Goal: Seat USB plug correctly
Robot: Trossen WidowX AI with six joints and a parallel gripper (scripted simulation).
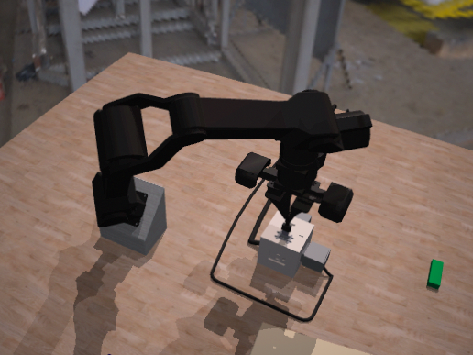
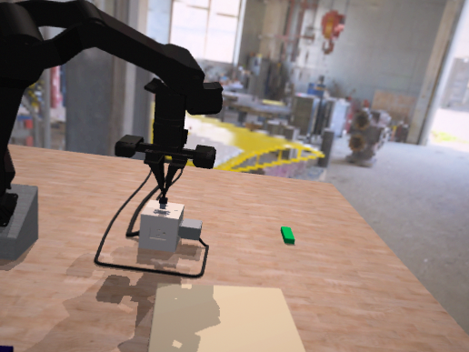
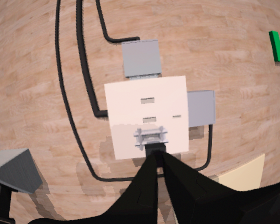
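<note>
The black USB plug is 20 mm below my gripper tip. Round my gripper tip: USB socket: 50 mm below; then pale mat: 220 mm to the right, 120 mm below, 120 mm ahead; then green block: 300 mm ahead, 120 mm below, 80 mm to the left.
</note>
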